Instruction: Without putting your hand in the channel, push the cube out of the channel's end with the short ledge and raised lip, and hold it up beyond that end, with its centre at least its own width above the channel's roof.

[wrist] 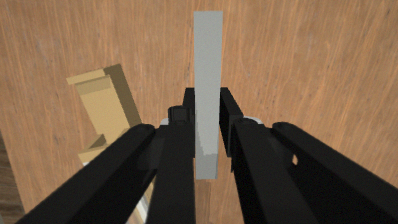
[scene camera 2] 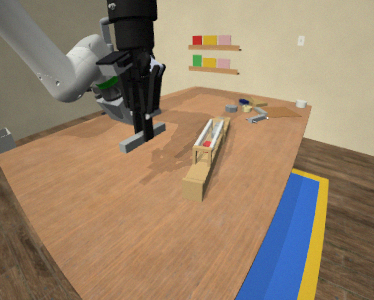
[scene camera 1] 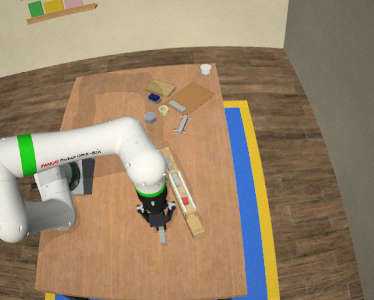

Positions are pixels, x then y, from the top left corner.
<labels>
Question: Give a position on a grey bar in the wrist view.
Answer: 207, 28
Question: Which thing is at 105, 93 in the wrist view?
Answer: A channel.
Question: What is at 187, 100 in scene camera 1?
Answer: A brown mat.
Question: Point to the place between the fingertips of the gripper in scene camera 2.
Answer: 144, 138
</labels>
